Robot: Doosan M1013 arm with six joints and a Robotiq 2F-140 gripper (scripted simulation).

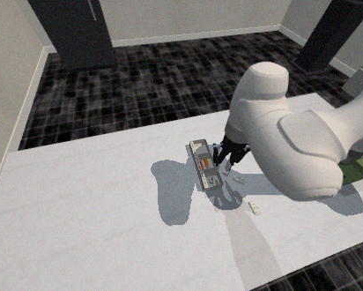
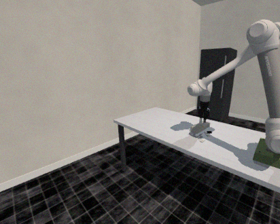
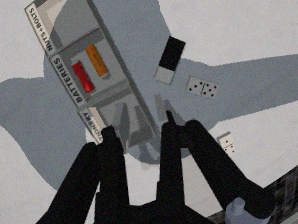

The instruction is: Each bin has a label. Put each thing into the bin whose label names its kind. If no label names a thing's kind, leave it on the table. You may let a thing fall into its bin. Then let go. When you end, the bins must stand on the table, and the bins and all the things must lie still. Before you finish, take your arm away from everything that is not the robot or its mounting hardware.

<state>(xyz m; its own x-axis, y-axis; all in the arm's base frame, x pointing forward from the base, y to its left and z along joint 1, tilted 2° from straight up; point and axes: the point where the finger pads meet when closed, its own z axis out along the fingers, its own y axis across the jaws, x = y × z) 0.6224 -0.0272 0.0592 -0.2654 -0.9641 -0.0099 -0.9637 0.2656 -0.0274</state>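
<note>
Now: the small black piece 100 mm below my hand, 50 mm behind it and 20 mm to the right of it. From my hand the other things lie so: grey piece 90 mm below, 40 mm ahead, 10 mm to the left; orange battery 90 mm below, 70 mm to the right, 30 mm ahead; grey bin tray 80 mm below, 70 mm to the right, 40 mm ahead.
</note>
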